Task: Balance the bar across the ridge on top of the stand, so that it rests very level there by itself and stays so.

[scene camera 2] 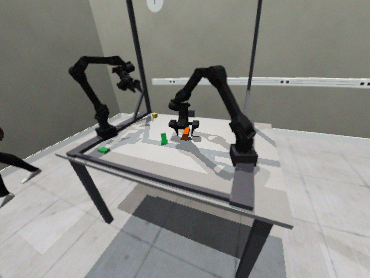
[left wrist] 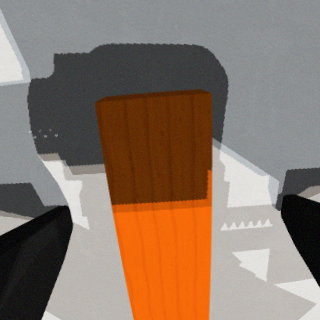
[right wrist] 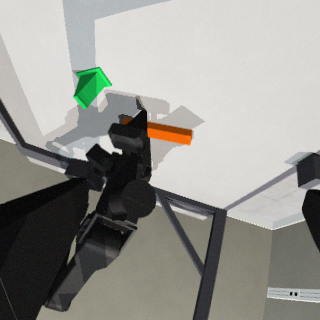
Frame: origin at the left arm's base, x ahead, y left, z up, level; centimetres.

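Seen in the pictures: left gripper, fingertip midpoint: (scene camera 2: 184, 135) (left wrist: 177, 211) (right wrist: 145, 123); right gripper, fingertip midpoint: (scene camera 2: 138, 92) (right wrist: 197, 194); left arm's base, link origin: (scene camera 2: 243, 149); right arm's base, link origin: (scene camera 2: 105, 127).
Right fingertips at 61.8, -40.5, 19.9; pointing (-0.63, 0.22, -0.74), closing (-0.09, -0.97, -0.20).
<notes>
Offsets run from my right fingertips to a thing's middle, as dx, dy, dz.
The orange bar {-32.3, +12.6, -25.2} (scene camera 2: 186, 133) (left wrist: 165, 260) (right wrist: 170, 134) lies flat on the table, partly shaded in the left wrist view and partly hidden by the left arm in the right wrist view. My left gripper (scene camera 2: 185, 134) (left wrist: 177, 211) is open and low over the bar, one finger on each side and apart from it. The green stand (scene camera 2: 164, 139) (right wrist: 90, 89) stands upright on the table, to the left of the bar in the scene view, with nothing on its ridge. My right gripper (scene camera 2: 135, 90) (right wrist: 197, 194) is open and empty, high above the table.
A flat green block {+14.7, +33.3, -25.2} (scene camera 2: 103, 149) lies near the right arm's base. A small yellow block {-1.6, -20.2, -24.4} (scene camera 2: 154, 115) lies at the table's far left corner. Dark frame rails (scene camera 2: 150, 181) run along the table's edge, and upright posts (scene camera 2: 254, 50) rise behind it.
</notes>
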